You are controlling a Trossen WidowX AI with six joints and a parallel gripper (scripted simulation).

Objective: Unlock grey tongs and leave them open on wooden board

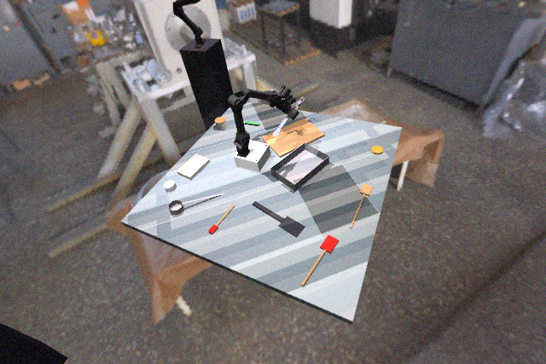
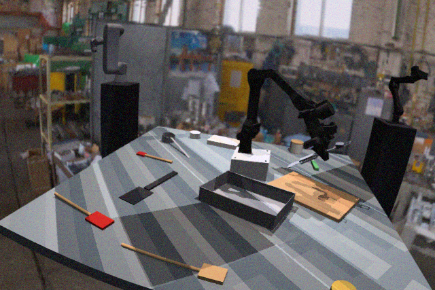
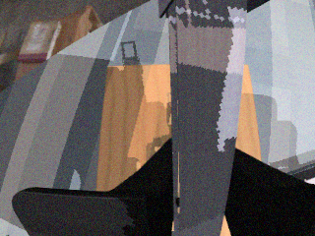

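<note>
Right now my gripper tip is 160 mm above the wooden board, 20 mm to the left of it and 10 mm past it. Round my gripper tip: dark grey roasting tin 300 mm to the right, 140 mm below, 130 mm ahead; then dark grey spatula 680 mm to the right, 170 mm below, 140 mm ahead; then pale block 530 mm behind, 480 mm to the right, 160 mm below.
</note>
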